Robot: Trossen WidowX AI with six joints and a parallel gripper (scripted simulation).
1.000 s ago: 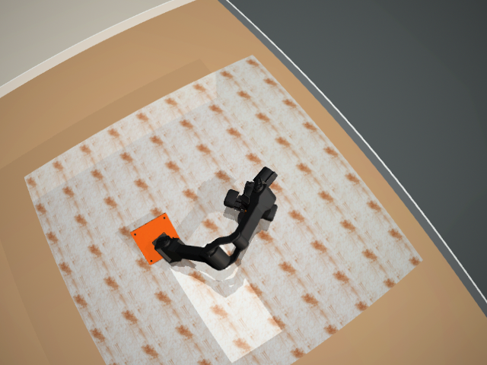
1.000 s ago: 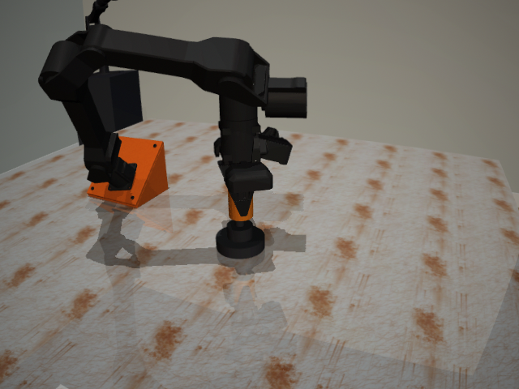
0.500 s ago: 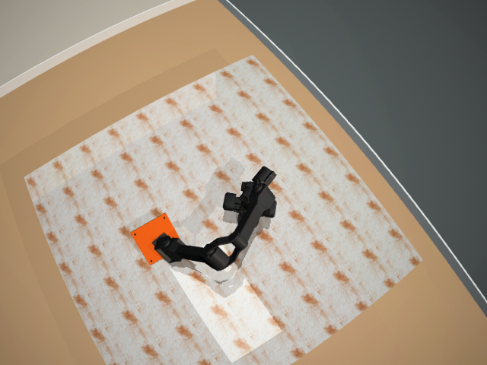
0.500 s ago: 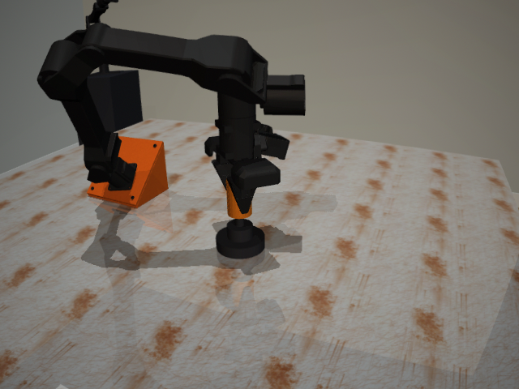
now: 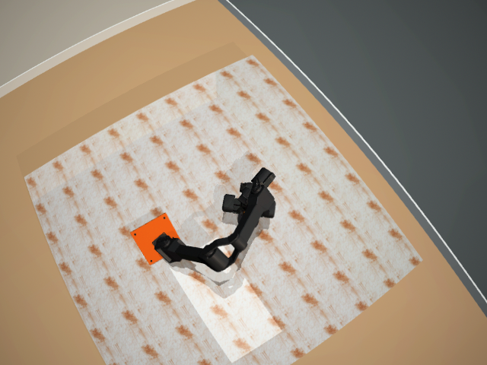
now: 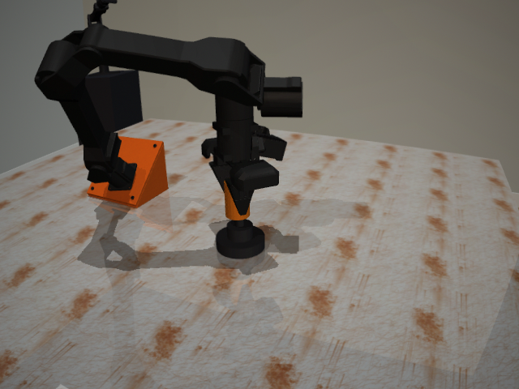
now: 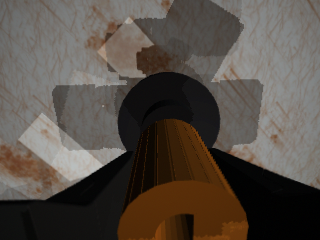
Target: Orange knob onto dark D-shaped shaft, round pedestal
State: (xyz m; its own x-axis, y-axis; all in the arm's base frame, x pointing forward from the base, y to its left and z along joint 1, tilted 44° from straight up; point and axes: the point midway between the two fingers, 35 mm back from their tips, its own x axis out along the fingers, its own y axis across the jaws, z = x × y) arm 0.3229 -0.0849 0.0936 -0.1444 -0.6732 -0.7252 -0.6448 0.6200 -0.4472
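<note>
My gripper tip is 20 mm below the orange knob. From my gripper tip the other things lie so: dark round pedestal 40 mm below.
</note>
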